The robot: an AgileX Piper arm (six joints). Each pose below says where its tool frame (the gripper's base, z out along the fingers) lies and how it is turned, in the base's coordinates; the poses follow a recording.
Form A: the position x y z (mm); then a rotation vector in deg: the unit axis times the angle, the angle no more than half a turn.
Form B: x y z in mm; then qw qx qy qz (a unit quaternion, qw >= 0). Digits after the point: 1 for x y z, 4 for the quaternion.
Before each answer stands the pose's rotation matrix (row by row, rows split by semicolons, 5 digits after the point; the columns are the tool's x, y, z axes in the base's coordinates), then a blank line. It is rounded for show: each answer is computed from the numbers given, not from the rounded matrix.
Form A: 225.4, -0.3, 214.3, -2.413, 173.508, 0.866
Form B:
-0.99324 -0.02828 0.11259; -0.02716 0.99956 0.01152; -0.11286 0.00838 -0.99358

225.4, -0.3, 214.3, 0.0565, -0.0139, 0.9983, 0.0050
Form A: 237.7, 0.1, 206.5, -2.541, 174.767, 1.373
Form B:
-0.99545 -0.02972 0.09055; -0.02830 0.99946 0.01700; -0.09101 0.01436 -0.99575

237.7, 0.1, 206.5, 0.0454, -0.0145, 0.9988, 0.0078
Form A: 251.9, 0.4, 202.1, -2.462, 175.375, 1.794
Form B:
-0.99639 -0.02884 0.07987; -0.02720 0.99940 0.02155; -0.08045 0.01929 -0.99657

251.9, 0.4, 202.1, 0.0401, -0.0140, 0.9990, 0.0102
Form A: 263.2, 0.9, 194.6, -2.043, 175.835, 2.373
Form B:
-0.99712 -0.02417 0.07182; -0.02223 0.99937 0.02779; -0.07245 0.02611 -0.99703

263.2, 0.9, 194.6, 0.0361, -0.0116, 0.9992, 0.0135
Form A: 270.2, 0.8, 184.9, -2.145, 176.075, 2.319
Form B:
-0.99739 -0.02522 0.06763; -0.02343 0.99936 0.02713; -0.06827 0.02547 -0.99734

270.2, 0.8, 184.9, 0.0340, -0.0122, 0.9993, 0.0132
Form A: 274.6, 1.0, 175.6, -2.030, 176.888, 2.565
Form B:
-0.99829 -0.02371 0.05342; -0.02215 0.99932 0.02959; -0.05408 0.02835 -0.99813

274.6, 1.0, 175.6, 0.0269, -0.0115, 0.9995, 0.0145
